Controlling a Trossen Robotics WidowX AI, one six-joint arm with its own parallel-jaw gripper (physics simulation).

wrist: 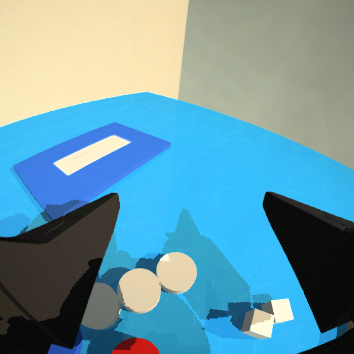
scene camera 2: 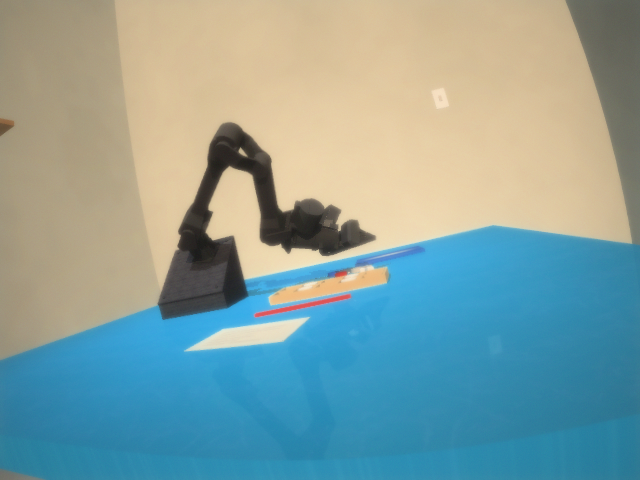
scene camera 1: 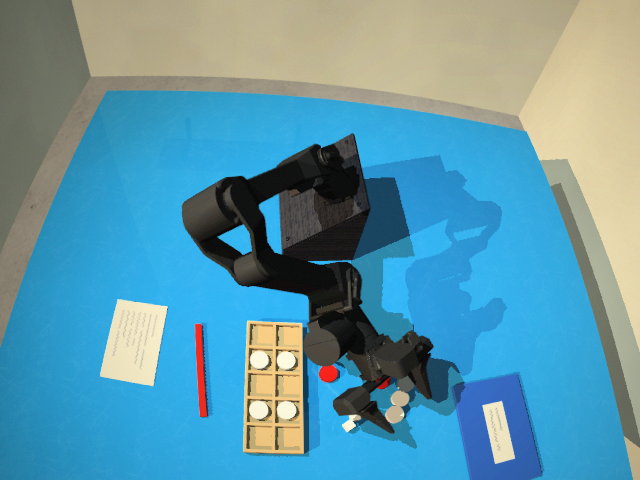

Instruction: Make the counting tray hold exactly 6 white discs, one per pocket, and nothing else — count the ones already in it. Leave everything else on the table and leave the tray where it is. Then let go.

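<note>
The wooden counting tray has two columns of five pockets. Its second row from the top in scene camera 1 holds white discs, and its fourth row holds white discs. The other pockets look empty. My gripper is open and empty, right of the tray, above the table. Three loose white discs lie in a row below it, the last partly behind the left finger in the wrist view.
Red discs, a partly hidden blue disc and two white cubes lie near the loose white discs. A blue book lies right; a red bar and paper lie left.
</note>
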